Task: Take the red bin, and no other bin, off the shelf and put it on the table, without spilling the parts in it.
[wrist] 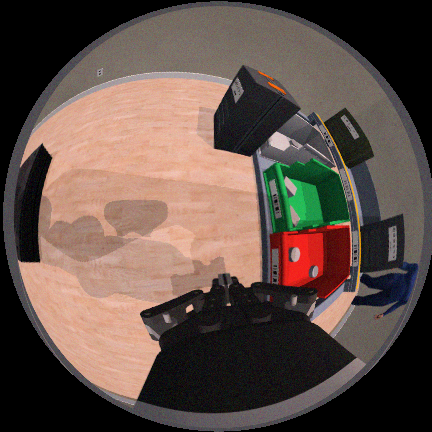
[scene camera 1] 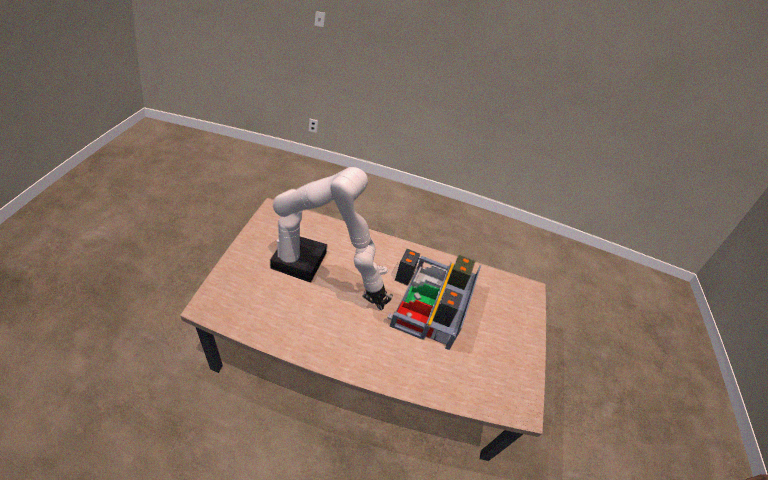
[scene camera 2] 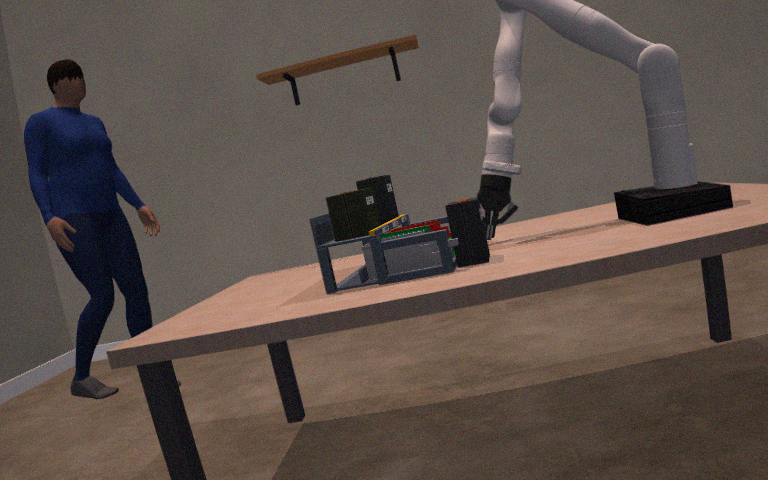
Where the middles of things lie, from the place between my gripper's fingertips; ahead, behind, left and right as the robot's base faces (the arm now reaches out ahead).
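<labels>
There is the dark box (scene camera 2: 465, 218), which from my gripper is 230 mm to the left, 50 mm ahead and 60 mm above. The green bin (wrist: 319, 199) is 170 mm ahead of my gripper, 90 mm to the left of it and 30 mm above it. Then I consider the shelf (scene camera 1: 454, 326), 280 mm ahead of my gripper, 100 mm to the left of it and 90 mm higher than it; going by their middles, the shelf is the farthest from my gripper of the things named here. As for the red bin (wrist: 328, 247), my gripper is 150 mm short of it, 10 mm to the left of it and 30 mm below it. Going by their middles, the red bin is the nearest to my gripper of the things named here.
</labels>
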